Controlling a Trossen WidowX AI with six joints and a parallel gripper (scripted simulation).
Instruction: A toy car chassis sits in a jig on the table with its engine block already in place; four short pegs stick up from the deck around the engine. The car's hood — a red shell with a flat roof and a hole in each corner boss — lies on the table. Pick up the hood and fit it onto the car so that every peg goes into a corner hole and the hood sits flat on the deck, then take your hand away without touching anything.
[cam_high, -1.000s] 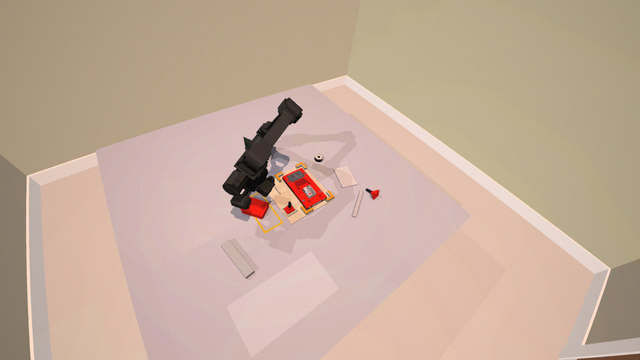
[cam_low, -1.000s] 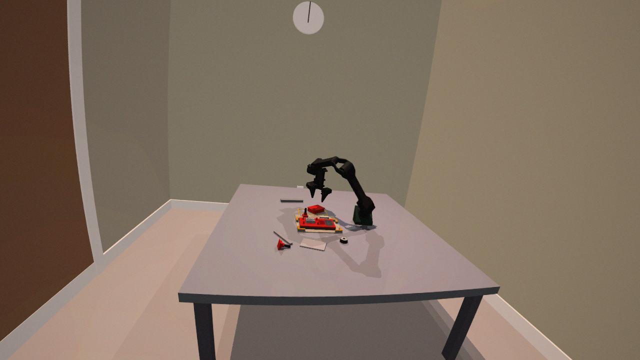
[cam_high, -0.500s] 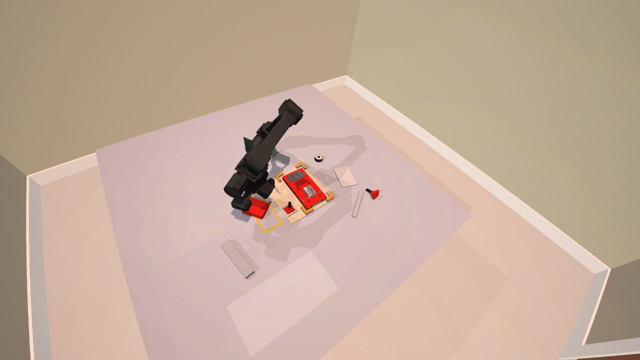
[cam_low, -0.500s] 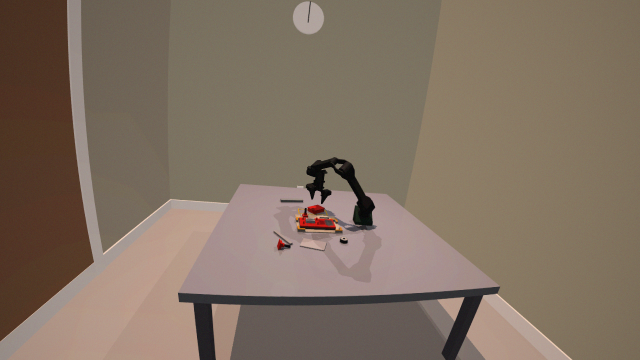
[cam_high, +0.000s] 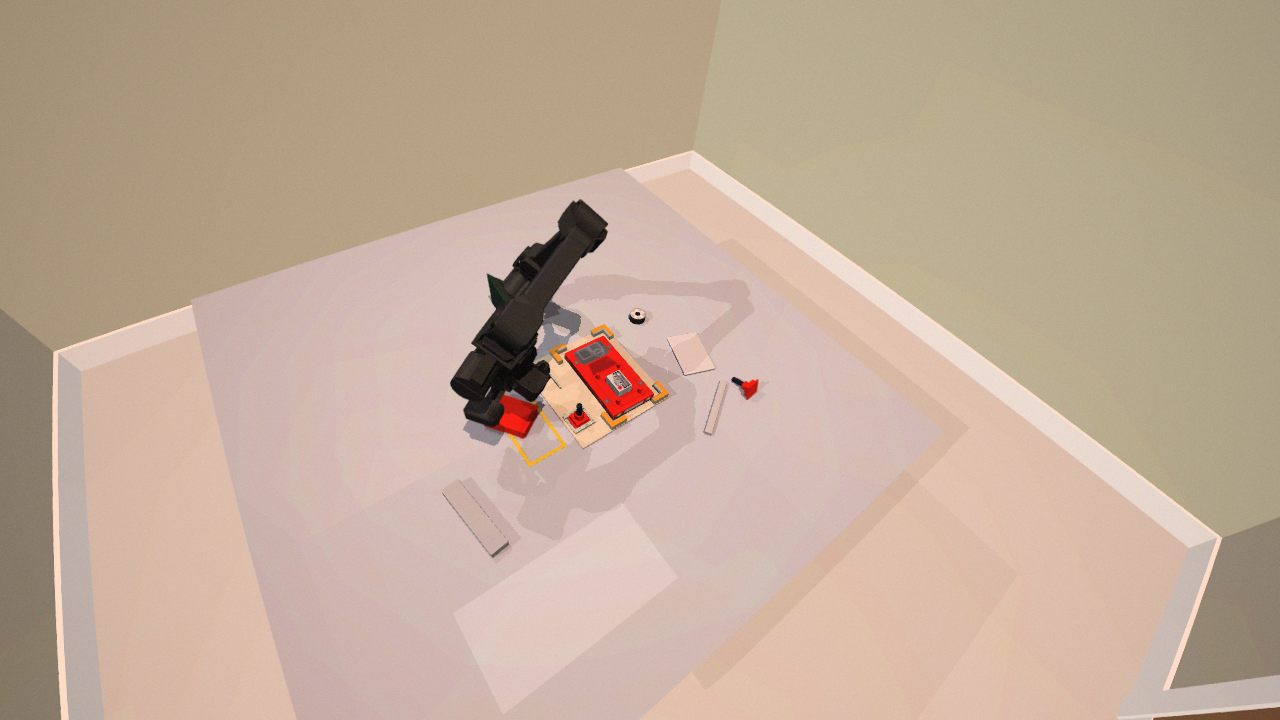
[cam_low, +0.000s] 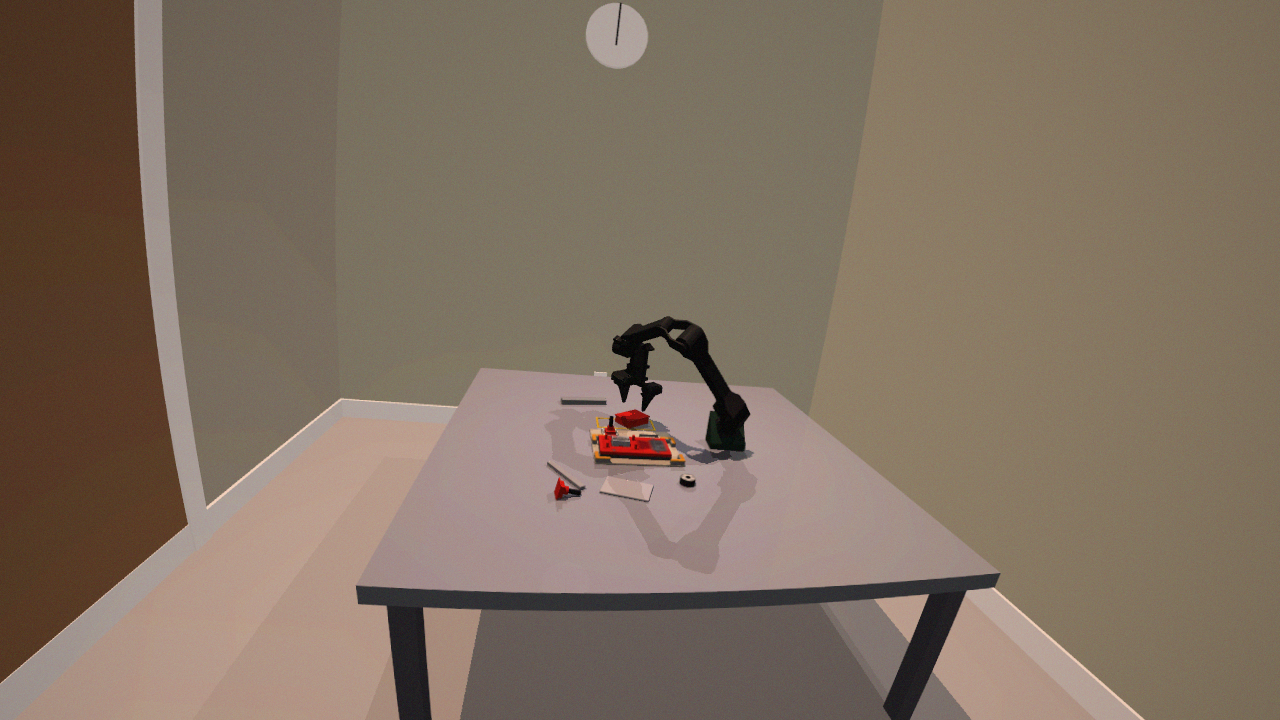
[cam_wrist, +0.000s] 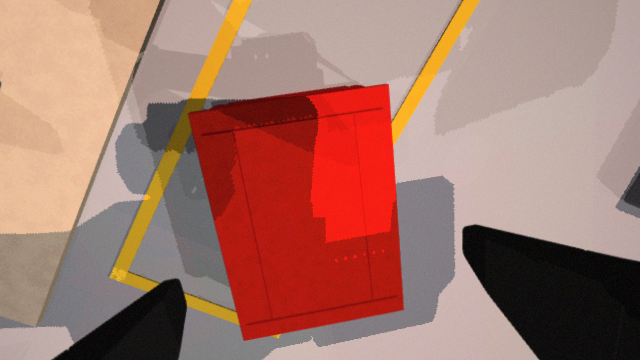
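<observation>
Right now my gripper tip is 40 mm above the red hood. Round my gripper tip: grey engine block: 230 mm to the left, 80 mm ahead, 30 mm below; long grey block: 160 mm to the right, 140 mm ahead, 40 mm below; grey holder: 110 mm to the left, 100 mm ahead, 20 mm below.
</observation>
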